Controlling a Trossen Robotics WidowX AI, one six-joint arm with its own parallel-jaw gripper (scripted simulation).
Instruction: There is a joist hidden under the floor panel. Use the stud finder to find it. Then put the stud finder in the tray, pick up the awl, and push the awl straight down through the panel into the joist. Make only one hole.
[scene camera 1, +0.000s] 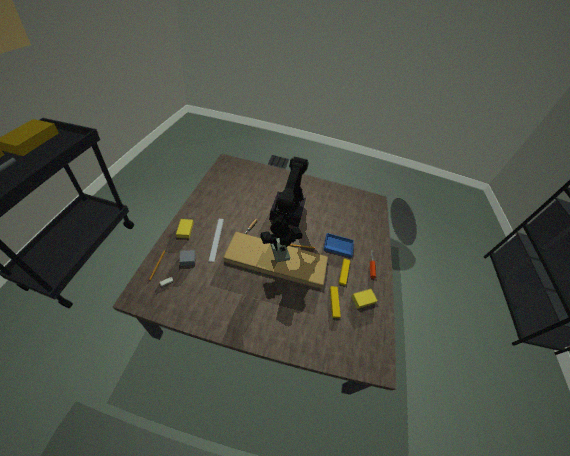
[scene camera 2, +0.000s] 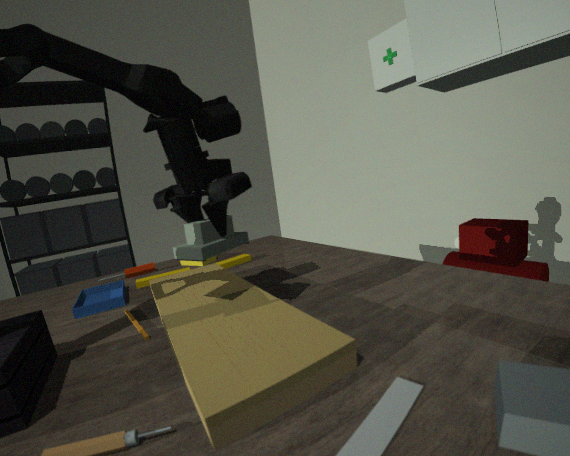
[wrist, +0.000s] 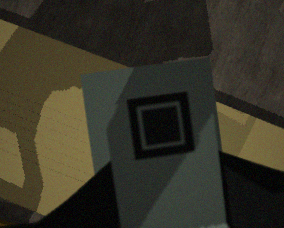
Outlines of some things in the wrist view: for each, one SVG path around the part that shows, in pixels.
My gripper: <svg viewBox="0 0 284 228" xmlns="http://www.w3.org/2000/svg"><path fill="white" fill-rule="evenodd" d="M111 161L96 172L70 198L61 203L52 212L49 212L44 218L38 220L38 222L12 226L5 225L0 226L0 228L121 228ZM218 150L225 202L224 209L226 223L229 228L284 228L284 171L279 171Z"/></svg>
A stud finder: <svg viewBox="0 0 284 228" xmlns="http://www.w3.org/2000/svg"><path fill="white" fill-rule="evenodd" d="M210 58L189 61L181 60L81 74L82 95L92 165L96 174L96 172L111 161L121 228L229 228L226 223L224 209L225 202L218 150L223 150Z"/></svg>
